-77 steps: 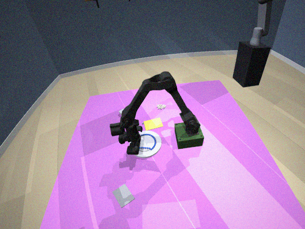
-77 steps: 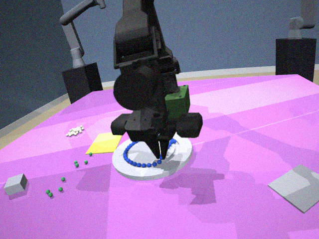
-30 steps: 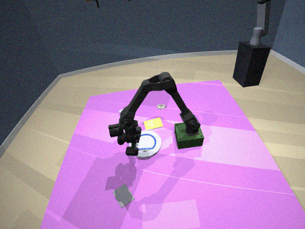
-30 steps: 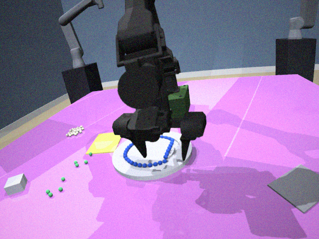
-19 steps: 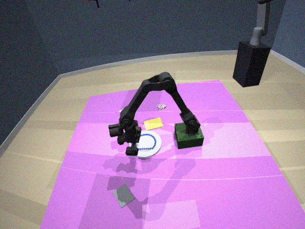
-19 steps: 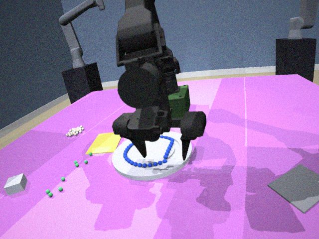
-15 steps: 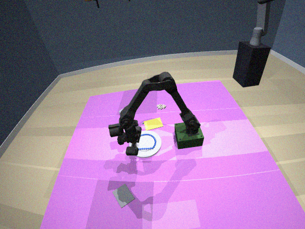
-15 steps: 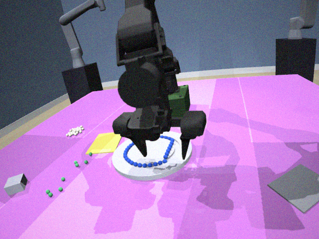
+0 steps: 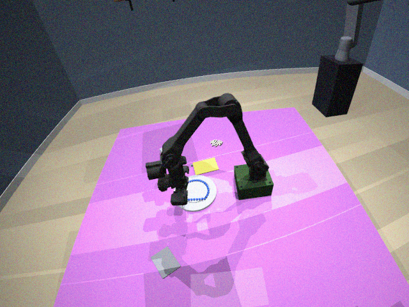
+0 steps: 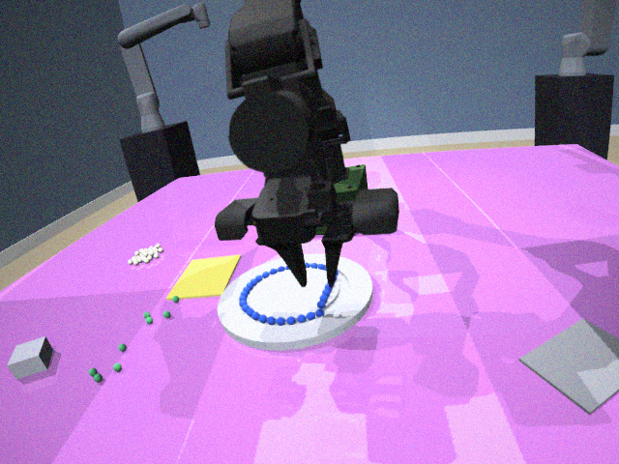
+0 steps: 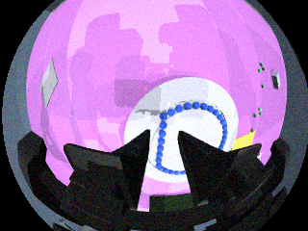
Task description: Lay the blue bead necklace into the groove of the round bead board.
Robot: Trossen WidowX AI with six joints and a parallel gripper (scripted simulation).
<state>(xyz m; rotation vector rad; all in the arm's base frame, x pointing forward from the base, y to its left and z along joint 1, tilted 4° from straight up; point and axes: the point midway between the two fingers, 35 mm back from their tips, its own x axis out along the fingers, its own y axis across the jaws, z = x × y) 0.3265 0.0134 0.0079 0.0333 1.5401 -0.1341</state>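
The round white bead board lies 4 cm to the right of my gripper tip, 4 cm below it and 4 cm behind it. Round my gripper tip: yellow sheet: 20 cm to the right, 11 cm behind, 4 cm below; grey tile: 26 cm to the left, 10 cm ahead, 4 cm below; cube: 37 cm to the right, 10 cm ahead, 3 cm below.
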